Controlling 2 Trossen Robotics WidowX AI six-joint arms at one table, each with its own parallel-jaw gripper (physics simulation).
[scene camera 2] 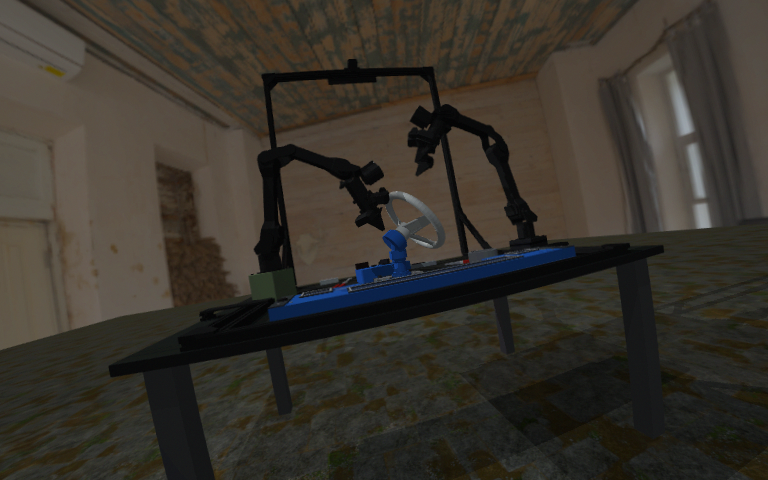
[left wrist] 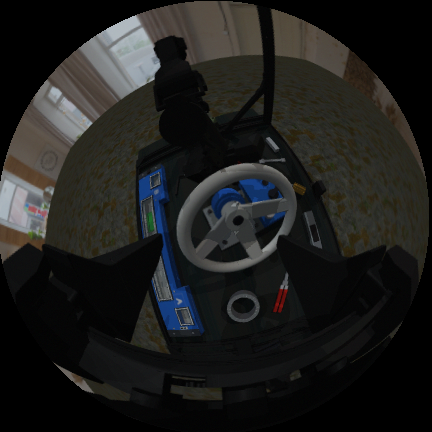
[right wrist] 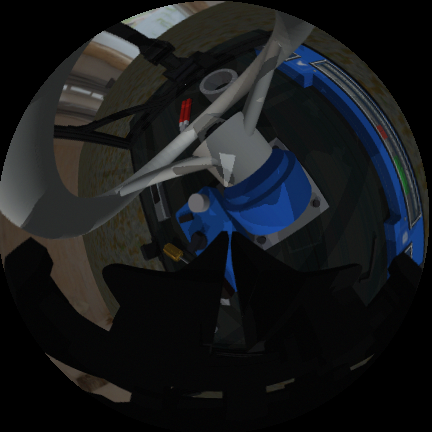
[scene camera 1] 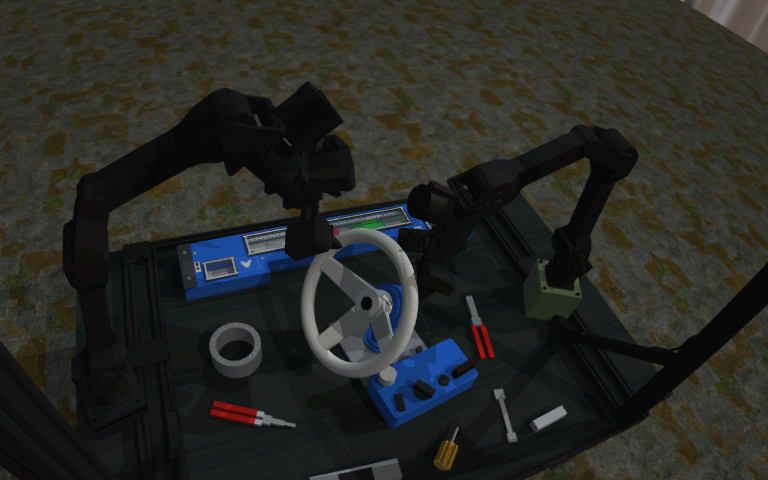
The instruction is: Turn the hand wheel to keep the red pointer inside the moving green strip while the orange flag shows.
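Pixels of known places: left gripper, fingertip midpoint: (scene camera 2: 416, 169) (left wrist: 221, 240) (scene camera 1: 339, 221); right gripper, fingertip midpoint: (scene camera 2: 383, 230) (left wrist: 236, 183) (right wrist: 228, 236); left arm's base, link origin: (scene camera 2: 527, 238) (right wrist: 175, 65) (scene camera 1: 110, 392); right arm's base, link origin: (scene camera 2: 271, 271) (scene camera 1: 559, 277).
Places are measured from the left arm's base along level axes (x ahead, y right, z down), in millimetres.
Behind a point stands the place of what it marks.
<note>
The grey hand wheel (scene camera 1: 308, 305) {y 47, x 388, z -71 mm} (scene camera 2: 436, 224) {y -7, x 435, z -104 mm} (left wrist: 181, 219) {y 37, x 491, z -217 mm} (right wrist: 40, 193) stands tilted on its blue hub in the middle of the table. Behind it runs the blue gauge panel (scene camera 1: 258, 276) {y -134, x 367, z 25 mm} (scene camera 2: 430, 281) {y -208, x 625, z 25 mm} (right wrist: 374, 160) {y -108, x 613, z 47 mm}. The red pointer (scene camera 1: 335, 231) {y -166, x 588, z 17 mm} (right wrist: 381, 131) {y -162, x 585, z 17 mm} sits just outside the green strip (scene camera 1: 368, 224) (left wrist: 150, 221) {y -146, x 668, z 17 mm} (right wrist: 401, 174), to its left in scene camera 1. I see no orange flag. My left gripper (scene camera 1: 308, 238) (scene camera 2: 422, 167) {y 83, x 413, z -314 mm} (left wrist: 221, 240) {y 83, x 413, z -314 mm} is open and empty above the wheel's far rim. My right gripper (scene camera 1: 434, 281) (scene camera 2: 370, 219) (right wrist: 228, 236) {y 166, x 539, z -122 mm} is shut on nothing, close beside the wheel's right rim.
A blue control box (scene camera 1: 425, 381) stands in front of the wheel. A grey ring (scene camera 1: 234, 330) {y -26, x 261, z 20 mm}, two red-handled pliers (scene camera 1: 236, 413) {y 127, x 189, z 46 mm} (scene camera 1: 482, 333) {y 230, x 728, z 49 mm}, a yellow screwdriver (scene camera 1: 446, 454) {y 401, x 470, z 25 mm}, a small wrench (scene camera 1: 505, 414) {y 402, x 637, z 52 mm} and a white block (scene camera 1: 548, 419) {y 464, x 697, z 37 mm} lie around. A green block (scene camera 1: 549, 295) {y 266, x 877, z -33 mm} carries the right arm.
</note>
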